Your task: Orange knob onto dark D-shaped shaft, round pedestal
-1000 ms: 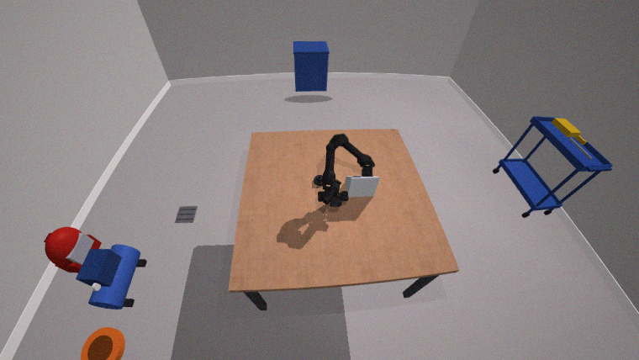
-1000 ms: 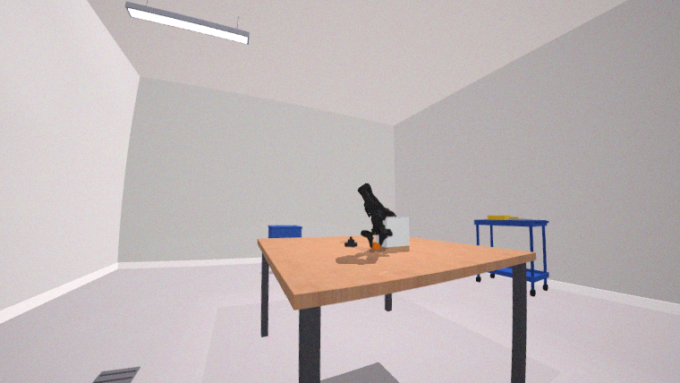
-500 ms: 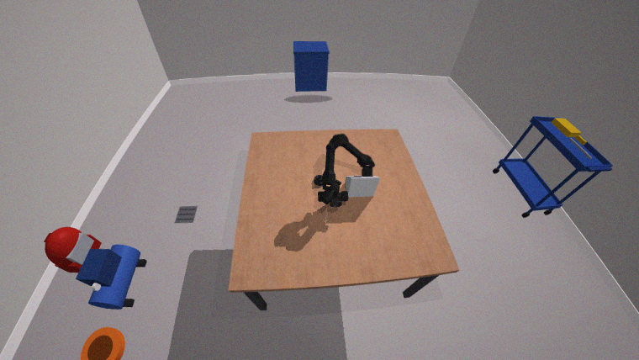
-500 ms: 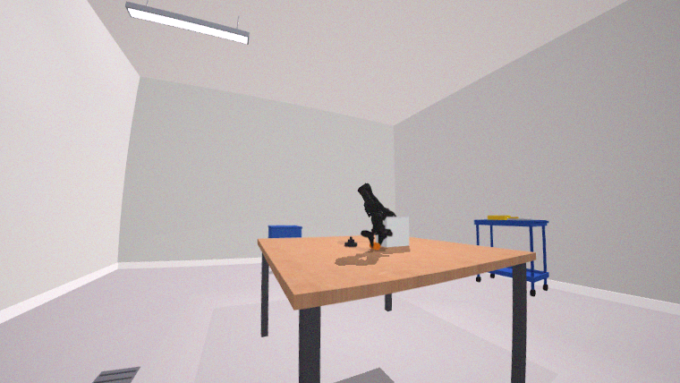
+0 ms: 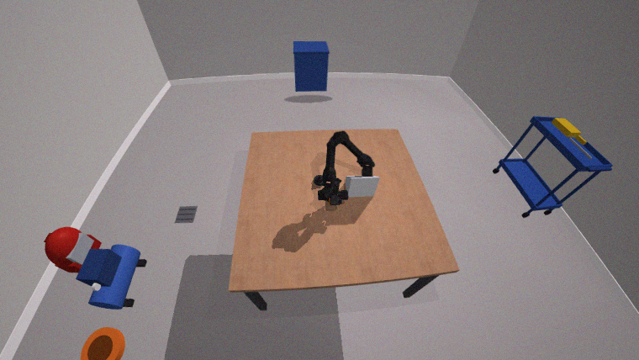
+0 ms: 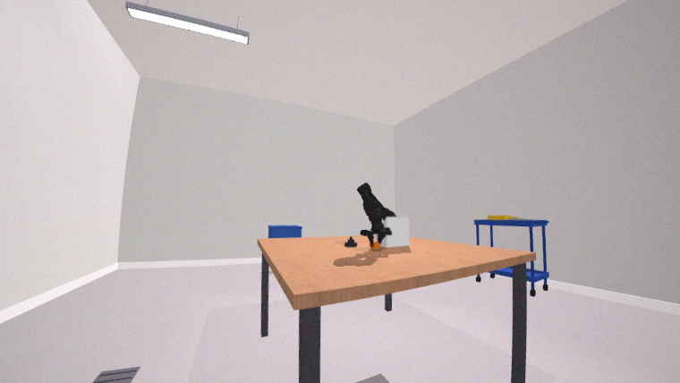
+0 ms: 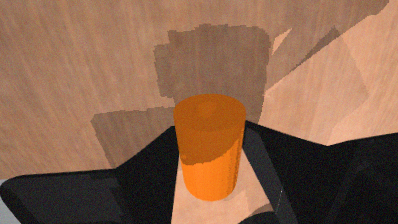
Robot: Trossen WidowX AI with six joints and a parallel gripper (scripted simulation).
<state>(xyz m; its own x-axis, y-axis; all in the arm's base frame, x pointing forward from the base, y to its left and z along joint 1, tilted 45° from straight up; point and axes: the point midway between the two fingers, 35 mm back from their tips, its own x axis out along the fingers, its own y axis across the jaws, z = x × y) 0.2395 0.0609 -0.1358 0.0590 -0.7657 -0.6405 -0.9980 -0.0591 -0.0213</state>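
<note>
Right now the dark round pedestal is 8 cm ahead of my gripper tip, 18 cm to the right of it and 2 cm above it. From my gripper tip the other things lie so: orange knob: 1 cm to the right, 1 cm above.
</note>
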